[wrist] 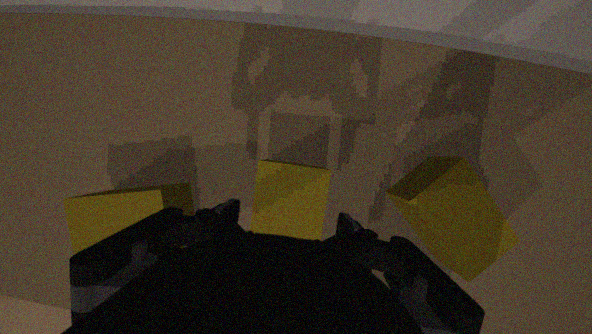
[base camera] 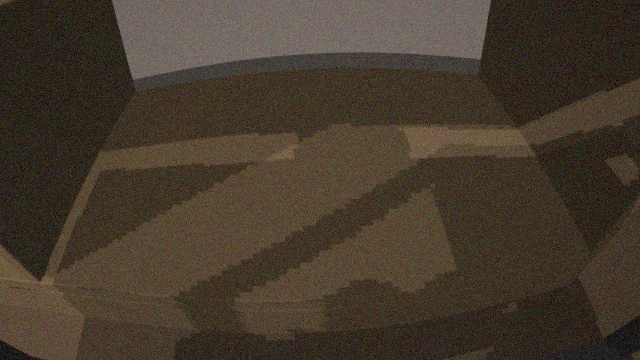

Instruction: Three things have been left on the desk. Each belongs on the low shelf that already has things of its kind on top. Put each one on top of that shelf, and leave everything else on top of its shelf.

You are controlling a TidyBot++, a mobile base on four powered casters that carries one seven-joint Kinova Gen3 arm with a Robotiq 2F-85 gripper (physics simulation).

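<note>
In the wrist view a yellow block stands on the brown shelf top, at the middle. A second yellow block is at the left, partly hidden by a finger. A third yellow block, turned at an angle, is at the right. My gripper is open and empty. Its fingertips are spread apart above the middle block, one to each side of it in the view. The gripper's dark body hides the lower middle of the view. The base camera view does not show the blocks or the gripper.
In the base camera view a broad brown panel fills the middle, crossed by shadows, with dark panels at both sides. The far edge of the shelf top, with a grey floor beyond it, runs across the top of the wrist view.
</note>
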